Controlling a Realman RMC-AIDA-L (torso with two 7-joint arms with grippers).
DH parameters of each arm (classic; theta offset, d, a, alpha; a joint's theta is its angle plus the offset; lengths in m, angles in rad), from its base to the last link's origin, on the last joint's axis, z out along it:
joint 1: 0 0.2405 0 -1.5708
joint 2: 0 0 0 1.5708
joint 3: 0 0.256 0 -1.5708
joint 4: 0 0 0 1.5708
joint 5: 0 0.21 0 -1.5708
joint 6: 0 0 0 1.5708
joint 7: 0 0.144 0 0
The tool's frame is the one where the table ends.
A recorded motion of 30 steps. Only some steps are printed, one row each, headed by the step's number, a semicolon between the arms.
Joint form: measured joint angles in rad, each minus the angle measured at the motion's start. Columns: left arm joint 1, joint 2, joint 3, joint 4, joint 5, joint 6, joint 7; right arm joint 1, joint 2, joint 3, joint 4, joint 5, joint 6, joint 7.
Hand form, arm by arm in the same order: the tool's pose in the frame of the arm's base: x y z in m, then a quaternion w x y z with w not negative. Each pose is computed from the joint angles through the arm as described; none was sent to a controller.
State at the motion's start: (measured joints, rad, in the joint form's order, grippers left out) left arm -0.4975 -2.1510 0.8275 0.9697 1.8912 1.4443 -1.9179; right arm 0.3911 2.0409 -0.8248 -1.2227 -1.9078 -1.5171 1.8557
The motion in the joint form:
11: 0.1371 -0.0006 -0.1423 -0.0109 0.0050 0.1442 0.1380; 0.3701 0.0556 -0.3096 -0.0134 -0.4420 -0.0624 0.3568
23: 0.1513 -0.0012 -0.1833 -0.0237 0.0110 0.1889 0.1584; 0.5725 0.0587 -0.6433 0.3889 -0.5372 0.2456 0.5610
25: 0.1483 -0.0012 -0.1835 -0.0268 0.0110 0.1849 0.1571; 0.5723 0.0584 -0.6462 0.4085 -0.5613 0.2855 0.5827
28: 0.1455 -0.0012 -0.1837 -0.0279 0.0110 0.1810 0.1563; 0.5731 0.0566 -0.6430 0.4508 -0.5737 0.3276 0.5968
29: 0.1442 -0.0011 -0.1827 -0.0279 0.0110 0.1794 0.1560; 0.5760 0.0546 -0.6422 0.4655 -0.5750 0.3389 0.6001
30: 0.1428 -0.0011 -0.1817 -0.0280 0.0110 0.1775 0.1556; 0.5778 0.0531 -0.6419 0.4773 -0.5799 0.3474 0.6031
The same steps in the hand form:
11: -0.2664 0.3102 0.0346 0.16322 -0.86974 -0.35675 -0.29940; 0.1222 0.3814 0.0093 0.10563 -0.97356 0.20140 -0.02164
23: -0.2729 0.3006 0.0370 0.15867 -0.86620 -0.35943 -0.30875; 0.1241 0.3968 -0.0792 0.11148 -0.95473 0.22537 -0.15896
25: -0.2726 0.3016 0.0365 0.15902 -0.86560 -0.36038 -0.30917; 0.1300 0.4016 -0.0796 0.13083 -0.94968 0.23388 -0.16214
28: -0.2722 0.3027 0.0365 0.16001 -0.86534 -0.36047 -0.30927; 0.1400 0.4054 -0.0810 0.14430 -0.94332 0.24946 -0.16461
29: -0.2718 0.3033 0.0364 0.16015 -0.86556 -0.36010 -0.30899; 0.1426 0.4067 -0.0811 0.14764 -0.94153 0.25362 -0.16554
30: -0.2714 0.3038 0.0363 0.16035 -0.86573 -0.35982 -0.30875; 0.1453 0.4077 -0.0810 0.15089 -0.93977 0.25652 -0.16810

